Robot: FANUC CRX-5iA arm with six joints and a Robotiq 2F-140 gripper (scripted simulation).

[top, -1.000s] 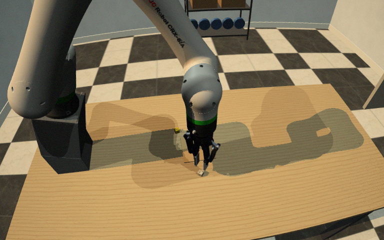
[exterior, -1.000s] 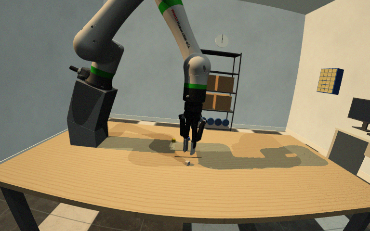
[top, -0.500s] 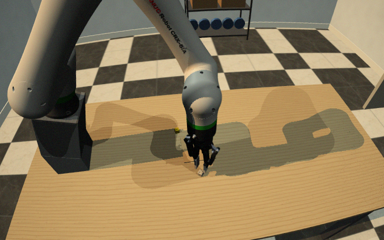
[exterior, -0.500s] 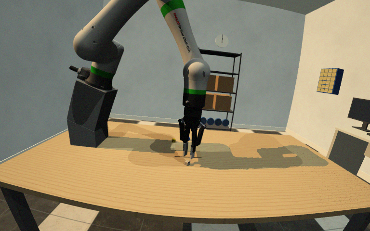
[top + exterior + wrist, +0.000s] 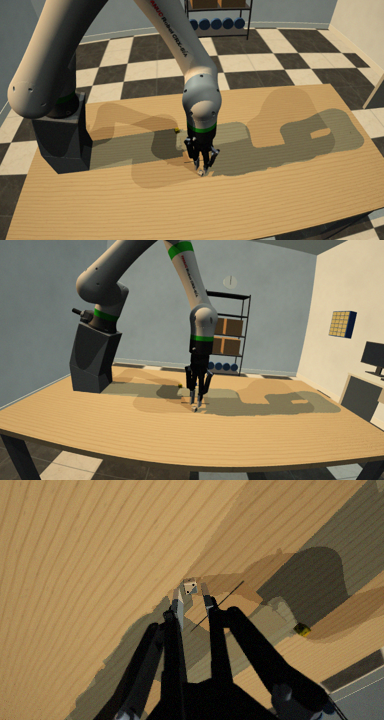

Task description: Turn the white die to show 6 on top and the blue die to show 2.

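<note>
The white die lies 5 cm below my hand. Round my hand: blue die 29 cm to the left, 5 cm below, 1 cm ahead; then tan mat 13 cm to the left, 6 cm below; then yellow die 24 cm to the left, 8 cm behind, 5 cm below.
</note>
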